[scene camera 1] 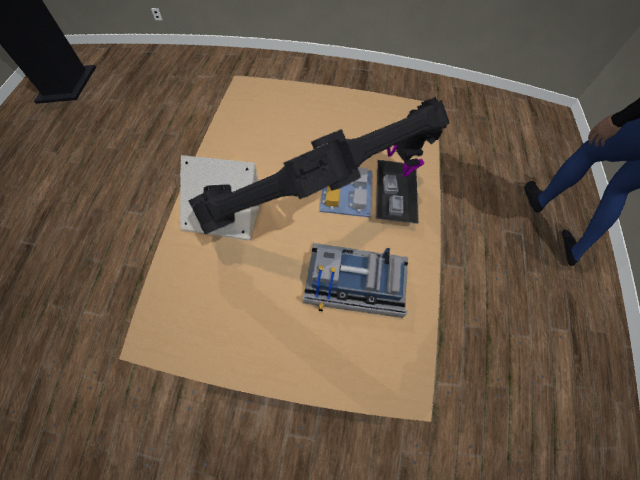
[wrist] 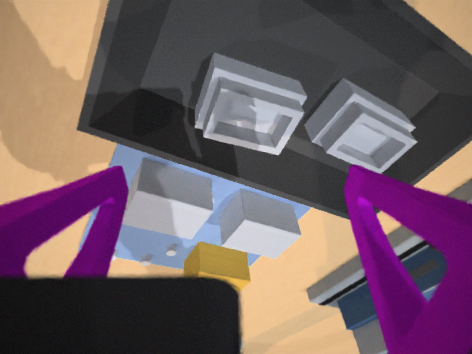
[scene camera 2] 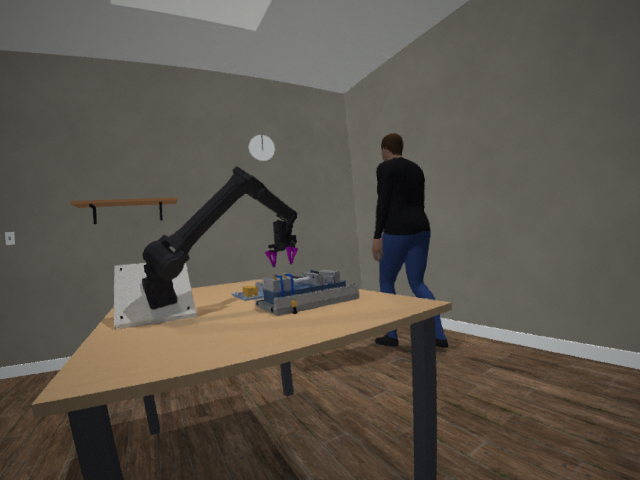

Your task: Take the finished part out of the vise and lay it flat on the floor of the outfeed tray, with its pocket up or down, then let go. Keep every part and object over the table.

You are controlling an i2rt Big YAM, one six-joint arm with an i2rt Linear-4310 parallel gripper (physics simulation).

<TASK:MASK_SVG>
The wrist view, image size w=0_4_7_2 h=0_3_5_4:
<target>my gripper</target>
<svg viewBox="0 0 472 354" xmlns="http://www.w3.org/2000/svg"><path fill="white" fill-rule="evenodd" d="M0 205L0 354L241 354L241 296L238 288L231 282L220 277L206 275L107 276L128 198L128 186L122 166L113 166L61 187ZM100 206L80 251L63 276L28 276L26 274L25 265L31 252ZM351 165L344 187L344 195L352 230L388 354L472 354L472 203L406 184L359 165ZM373 205L433 245L445 256L447 272L428 302L392 249L373 209Z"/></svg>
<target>yellow block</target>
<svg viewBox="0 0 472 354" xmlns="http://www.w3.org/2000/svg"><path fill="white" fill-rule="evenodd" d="M184 260L184 276L206 275L220 277L234 284L239 292L251 282L247 252L198 242Z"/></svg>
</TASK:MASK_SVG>
